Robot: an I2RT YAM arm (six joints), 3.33 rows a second.
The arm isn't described. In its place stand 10 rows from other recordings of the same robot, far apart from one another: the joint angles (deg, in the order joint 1, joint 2, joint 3, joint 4, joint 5, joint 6), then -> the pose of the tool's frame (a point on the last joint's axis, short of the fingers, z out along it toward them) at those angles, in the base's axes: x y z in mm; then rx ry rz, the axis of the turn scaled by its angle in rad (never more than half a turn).
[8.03 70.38 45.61 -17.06 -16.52 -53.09] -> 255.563 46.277 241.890 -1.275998 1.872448 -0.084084
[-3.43 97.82 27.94 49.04 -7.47 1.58] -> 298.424 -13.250 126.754 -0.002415 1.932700 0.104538
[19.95 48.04 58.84 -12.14 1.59 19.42] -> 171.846 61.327 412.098 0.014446 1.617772 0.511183
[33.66 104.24 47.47 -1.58 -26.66 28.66] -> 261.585 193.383 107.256 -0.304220 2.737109 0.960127
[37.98 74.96 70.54 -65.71 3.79 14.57] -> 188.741 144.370 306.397 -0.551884 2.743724 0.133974
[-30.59 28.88 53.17 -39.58 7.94 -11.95] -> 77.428 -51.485 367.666 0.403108 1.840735 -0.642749
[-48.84 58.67 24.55 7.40 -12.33 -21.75] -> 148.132 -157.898 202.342 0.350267 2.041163 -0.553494
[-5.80 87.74 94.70 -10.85 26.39 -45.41] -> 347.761 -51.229 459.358 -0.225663 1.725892 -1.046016
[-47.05 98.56 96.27 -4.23 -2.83 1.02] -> 284.285 -302.812 412.283 0.664137 1.582047 -0.559382
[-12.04 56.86 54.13 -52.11 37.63 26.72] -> 173.563 -59.243 299.273 1.027098 2.149365 -0.704481
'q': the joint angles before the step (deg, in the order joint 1, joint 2, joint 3, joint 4, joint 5, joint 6). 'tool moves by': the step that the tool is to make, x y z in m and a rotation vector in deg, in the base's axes. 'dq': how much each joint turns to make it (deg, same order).
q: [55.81 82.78 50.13 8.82 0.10 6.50]
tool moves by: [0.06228 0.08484 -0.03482 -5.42 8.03 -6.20]
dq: [-0.22 25.62 23.69 -7.28 3.56 5.99]
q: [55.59 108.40 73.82 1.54 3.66 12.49]
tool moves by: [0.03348 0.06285 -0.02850 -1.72 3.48 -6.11]
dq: [1.25 17.29 20.57 -7.27 4.92 5.84]
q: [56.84 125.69 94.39 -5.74 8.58 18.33]
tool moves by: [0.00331 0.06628 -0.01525 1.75 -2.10 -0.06]
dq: [3.65 14.53 20.74 -3.88 3.52 1.48]
